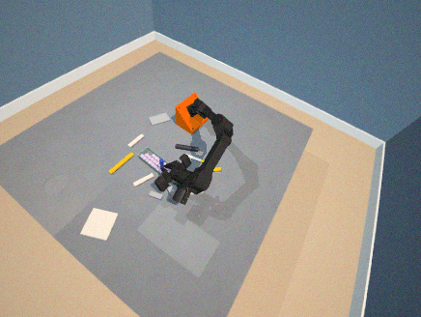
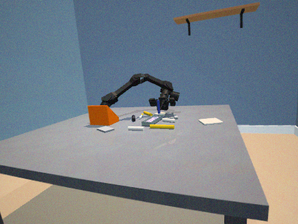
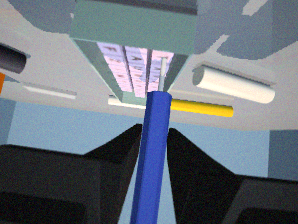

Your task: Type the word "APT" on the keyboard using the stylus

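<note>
My gripper tip is 10 mm above the blue stylus. Also, from my gripper tip: stylus tip (50 mm below); keyboard (20 mm behind, 70 mm to the right, 50 mm below); dark bar (190 mm behind, 30 mm to the right, 60 mm below).
</note>
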